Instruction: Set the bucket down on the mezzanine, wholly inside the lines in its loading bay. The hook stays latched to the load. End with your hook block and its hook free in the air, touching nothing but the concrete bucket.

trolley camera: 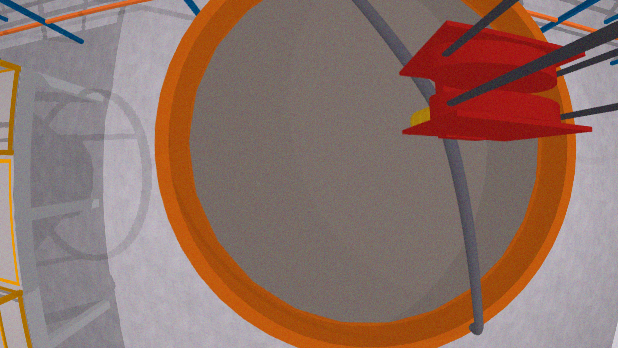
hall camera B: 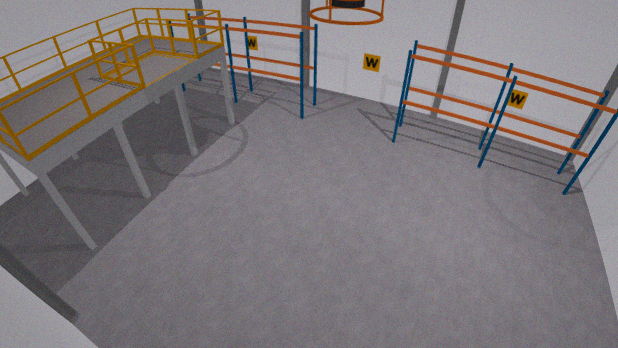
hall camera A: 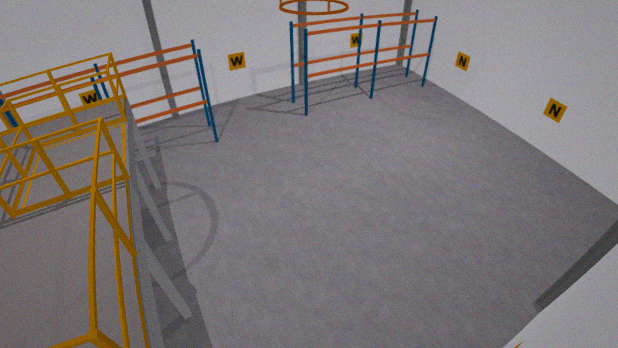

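Observation:
The orange concrete bucket (trolley camera: 175, 145) hangs high in the air and fills the middle of the trolley view. Its bottom ring (hall camera A: 314, 13) (hall camera B: 346, 23) shows at the top of both hall views; the rest of the bucket is mostly cut off there. My red hook block (trolley camera: 495, 112) is over the bucket's right part, with a bit of the yellow hook (trolley camera: 420, 117) below it at the grey bail (trolley camera: 462, 200). The latch is hidden. The mezzanine (hall camera A: 45, 270) (hall camera B: 75, 107) (trolley camera: 24, 200) is to the left, apart from the bucket. A loading bay line (trolley camera: 11, 180) shows at the trolley view's left edge.
Yellow railings (hall camera A: 93, 260) (hall camera B: 82, 95) (trolley camera: 11, 110) stand on the mezzanine, on both sides of the bay in the trolley view. Blue and orange racks (hall camera A: 306, 75) (hall camera B: 302, 75) stand along the W wall. The bucket's ring shadow falls on the floor beside and under the mezzanine.

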